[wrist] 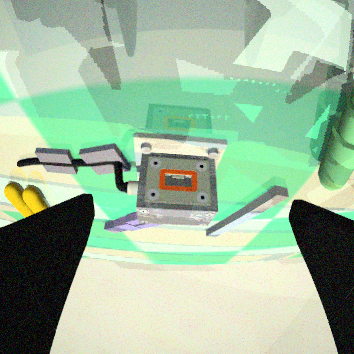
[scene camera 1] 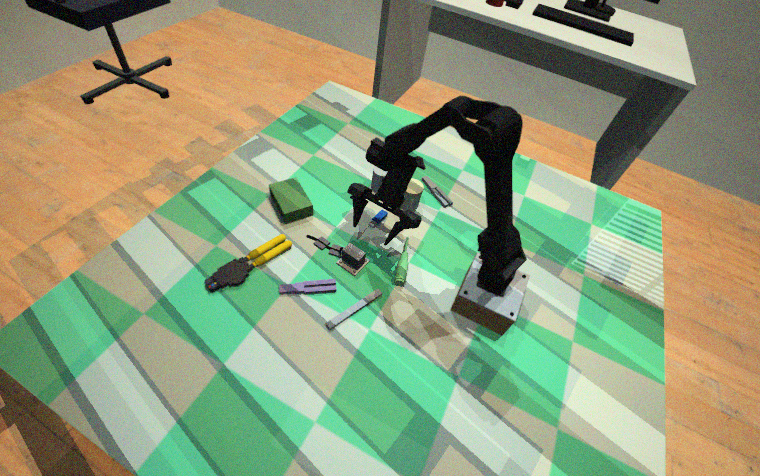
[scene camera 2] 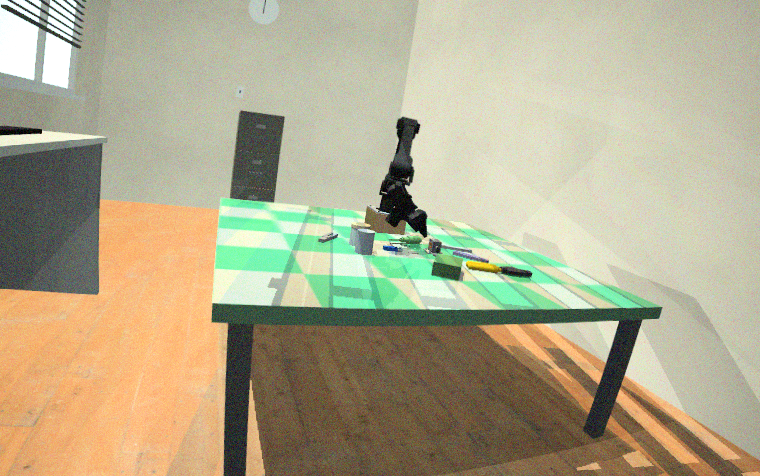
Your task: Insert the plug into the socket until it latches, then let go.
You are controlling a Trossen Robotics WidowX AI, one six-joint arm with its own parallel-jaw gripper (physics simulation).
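Seen in the pictures: gripper, fingertip midpoint: (wrist: 197,207) (scene camera 1: 369,235) (scene camera 2: 421,234); arm's base, origin of the base link: (scene camera 1: 493,280) (scene camera 2: 385,211).
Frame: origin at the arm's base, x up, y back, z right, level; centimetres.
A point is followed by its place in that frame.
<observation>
The socket (scene camera 1: 353,255) @(y -32.1, x -3.6, z -7.2 cm) (scene camera 2: 434,245) @(y -34.9, x -4.9, z -4.5 cm) (wrist: 178,181) @(y -32.3, x -6.0, z -5.6 cm) is a small grey box on a light base plate, with an orange-rimmed opening. A black cable with two flat tags (wrist: 57,161) @(y -41.8, x -7.5, z -4.6 cm) runs from its side. A small blue piece (scene camera 1: 379,215) @(y -33.1, x -6.8, z 10.7 cm) (scene camera 2: 390,247) @(y -33.7, x -6.8, z 11.2 cm), which looks like the plug, lies on the table beyond the gripper in scene camera 1; it does not show in the wrist view. My gripper (scene camera 1: 372,237) @(y -31.0, x -2.2, z -0.9 cm) (wrist: 197,207) @(y -31.0, x -2.2, z -0.9 cm) is open and empty, above the table beside the socket. In the wrist view the socket lies between and beyond the fingers.
A green screwdriver-like tool (scene camera 1: 401,266) @(y -20.9, x -5.3, z -3.1 cm) (wrist: 337,155) @(y -21.8, x -5.8, z -2.5 cm), grey bar (scene camera 1: 354,309) @(y -26.0, x -7.0, z -18.2 cm) (wrist: 250,210) @(y -25.4, x -7.1, z -14.6 cm), purple tool (scene camera 1: 307,286) @(y -38.4, x -7.3, z -18.0 cm) (wrist: 122,222) @(y -40.4, x -7.1, z -18.1 cm) and yellow-handled tool (scene camera 1: 269,250) @(y -51.2, x -6.0, z -14.6 cm) (scene camera 2: 482,266) @(y -53.5, x -6.4, z -12.1 cm) lie around the socket. A green block (scene camera 1: 290,200) @(y -55.2, x -4.0, z 0.8 cm) (scene camera 2: 447,266) @(y -61.4, x -4.6, z 6.0 cm), grey cup (scene camera 2: 364,242) @(y -40.6, x -4.1, z 23.3 cm) and grey tool (scene camera 1: 437,192) @(y -21.8, x -6.8, z 28.4 cm) stand or lie farther out.
</observation>
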